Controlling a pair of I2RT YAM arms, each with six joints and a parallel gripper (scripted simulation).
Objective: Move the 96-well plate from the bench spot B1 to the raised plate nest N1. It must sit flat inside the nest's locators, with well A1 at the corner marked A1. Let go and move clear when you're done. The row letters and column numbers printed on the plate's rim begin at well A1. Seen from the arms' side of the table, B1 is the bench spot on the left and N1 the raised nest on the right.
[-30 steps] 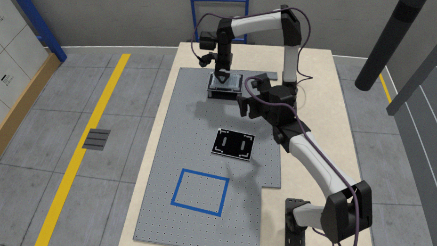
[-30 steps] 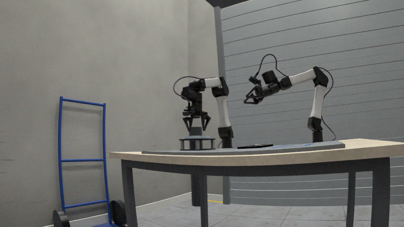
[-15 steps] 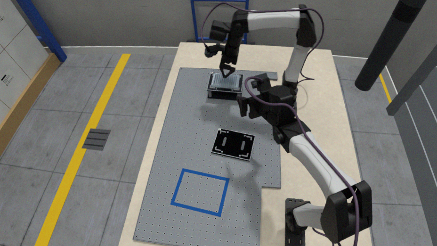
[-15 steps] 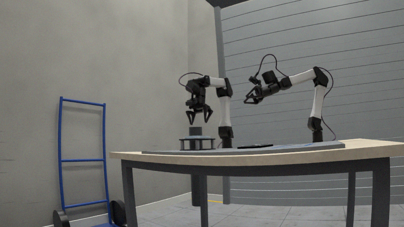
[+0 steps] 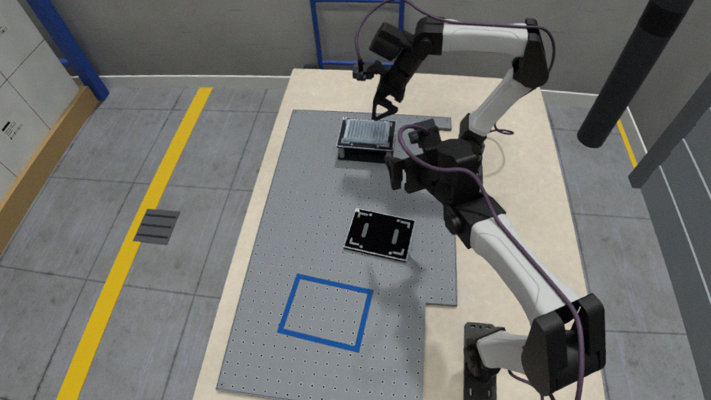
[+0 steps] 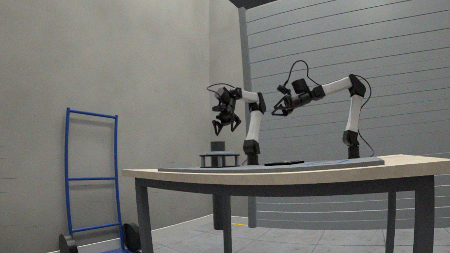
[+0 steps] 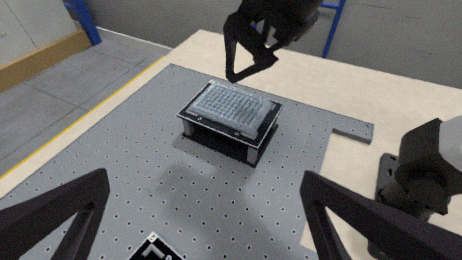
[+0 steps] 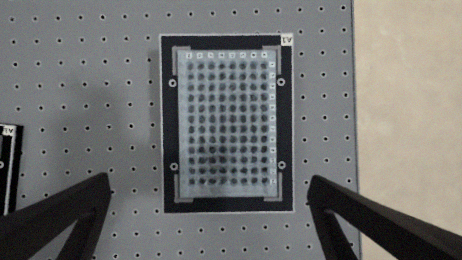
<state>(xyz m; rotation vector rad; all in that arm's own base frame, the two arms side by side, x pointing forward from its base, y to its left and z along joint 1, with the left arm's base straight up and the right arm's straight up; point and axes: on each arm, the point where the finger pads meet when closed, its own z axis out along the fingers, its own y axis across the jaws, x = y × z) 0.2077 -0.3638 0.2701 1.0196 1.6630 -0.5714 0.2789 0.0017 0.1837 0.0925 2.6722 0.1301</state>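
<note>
The clear 96-well plate is 100 mm below my right hand, 30 mm ahead of it and 10 mm to the right of it. Also, from my right hand: raised nest N1: 110 mm below, 30 mm ahead, 10 mm to the right; then low black nest: 300 mm to the left, 160 mm below, 30 mm behind.
</note>
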